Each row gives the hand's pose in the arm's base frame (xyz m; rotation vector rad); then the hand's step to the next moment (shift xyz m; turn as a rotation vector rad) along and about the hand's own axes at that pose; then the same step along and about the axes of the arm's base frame.
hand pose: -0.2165 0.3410 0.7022 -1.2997 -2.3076 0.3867
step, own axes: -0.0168 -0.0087 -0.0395 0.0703 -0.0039 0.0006
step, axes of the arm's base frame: 0.0217 -0.0182 0.0334 -0.0346 0.0583 0.0191
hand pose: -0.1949 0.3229 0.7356 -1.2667 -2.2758 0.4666
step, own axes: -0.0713 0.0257 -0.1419 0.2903 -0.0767 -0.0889
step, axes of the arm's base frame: 0.1303 -0.0399 0.0855 -0.1328 0.2149 0.1850
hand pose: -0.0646 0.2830 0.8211 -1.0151 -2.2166 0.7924
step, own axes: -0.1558 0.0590 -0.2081 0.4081 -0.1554 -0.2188
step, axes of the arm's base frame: 0.2579 -0.0355 0.0574 -0.1431 0.3025 0.3558
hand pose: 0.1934 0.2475 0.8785 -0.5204 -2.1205 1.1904
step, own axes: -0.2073 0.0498 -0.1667 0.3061 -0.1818 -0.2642
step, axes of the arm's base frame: 0.2661 -0.0006 -0.0495 -0.0393 0.2540 0.3612
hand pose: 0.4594 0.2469 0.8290 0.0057 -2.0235 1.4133
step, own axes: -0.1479 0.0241 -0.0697 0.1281 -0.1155 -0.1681
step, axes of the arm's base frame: 0.1424 0.0161 -0.0823 0.0270 0.1381 0.1954
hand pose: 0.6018 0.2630 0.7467 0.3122 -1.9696 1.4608
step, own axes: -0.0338 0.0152 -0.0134 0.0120 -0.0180 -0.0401
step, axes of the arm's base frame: 0.0221 0.0113 -0.0306 0.0153 0.0328 0.0277
